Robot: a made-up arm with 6 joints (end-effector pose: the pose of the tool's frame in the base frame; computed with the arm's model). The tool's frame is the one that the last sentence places.
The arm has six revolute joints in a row. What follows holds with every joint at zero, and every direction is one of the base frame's. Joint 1 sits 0.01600 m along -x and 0.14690 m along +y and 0.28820 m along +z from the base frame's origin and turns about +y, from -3.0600 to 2.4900 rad. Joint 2 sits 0.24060 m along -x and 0.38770 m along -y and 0.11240 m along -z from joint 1 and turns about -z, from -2.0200 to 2.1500 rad. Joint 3 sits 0.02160 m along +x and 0.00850 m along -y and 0.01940 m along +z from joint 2 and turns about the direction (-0.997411, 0.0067, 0.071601), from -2.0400 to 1.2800 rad. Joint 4 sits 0.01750 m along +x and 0.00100 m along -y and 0.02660 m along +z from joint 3 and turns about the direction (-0.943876, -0.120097, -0.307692), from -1.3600 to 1.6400 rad. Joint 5 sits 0.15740 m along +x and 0.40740 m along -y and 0.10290 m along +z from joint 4 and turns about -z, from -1.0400 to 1.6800 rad. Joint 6 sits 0.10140 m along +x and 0.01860 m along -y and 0.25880 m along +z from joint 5 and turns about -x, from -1.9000 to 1.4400 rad. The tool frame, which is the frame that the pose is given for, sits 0.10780 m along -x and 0.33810 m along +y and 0.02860 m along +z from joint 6; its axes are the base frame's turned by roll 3.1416, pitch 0.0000 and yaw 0.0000 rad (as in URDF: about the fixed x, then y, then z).
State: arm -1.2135 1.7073 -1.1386 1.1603 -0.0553 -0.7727
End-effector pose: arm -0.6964 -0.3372 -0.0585 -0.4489 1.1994 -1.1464
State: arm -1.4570 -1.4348 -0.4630 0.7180 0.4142 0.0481
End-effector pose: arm -0.3574 0.0230 0.2400 1.6429 0.5843 1.8330
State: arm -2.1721 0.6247 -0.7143 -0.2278 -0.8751 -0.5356
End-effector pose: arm 0.2733 -0.7483 -0.2447 -0.3727 -1.7322 -2.4064
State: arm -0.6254 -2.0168 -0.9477 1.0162 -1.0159 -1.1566
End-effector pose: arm -0.2895 -0.0596 0.8452 1.0813 2.3033 -1.3081
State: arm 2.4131 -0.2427 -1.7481 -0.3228 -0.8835 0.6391
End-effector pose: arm -0.1075 -0.3258 0.7420 -1.5129 1.3320 1.2660
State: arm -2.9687 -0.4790 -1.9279 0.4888 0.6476 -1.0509
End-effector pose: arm -0.1589 -0.8509 0.6953 -0.7021 -1.9687 -0.8355
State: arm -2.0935 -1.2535 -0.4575 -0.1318 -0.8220 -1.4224
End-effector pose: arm -0.5332 -0.2871 0.6025 1.6381 2.0464 -0.3702
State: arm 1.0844 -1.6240 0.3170 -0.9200 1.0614 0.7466
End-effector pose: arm -0.1557 0.2558 0.2981 1.9271 1.7592 -1.5892
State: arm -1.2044 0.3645 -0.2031 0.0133 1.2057 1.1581
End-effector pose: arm 0.0233 -0.7070 0.1930 -2.2809 1.9486 -0.0343
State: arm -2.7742 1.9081 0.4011 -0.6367 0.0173 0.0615
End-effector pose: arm 0.3001 -0.4469 -0.1087 -0.2109 0.1104 -1.4002
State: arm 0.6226 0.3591 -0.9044 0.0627 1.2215 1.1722
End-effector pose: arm -0.2634 -0.6558 0.0844 1.4851 -1.2460 -2.0170
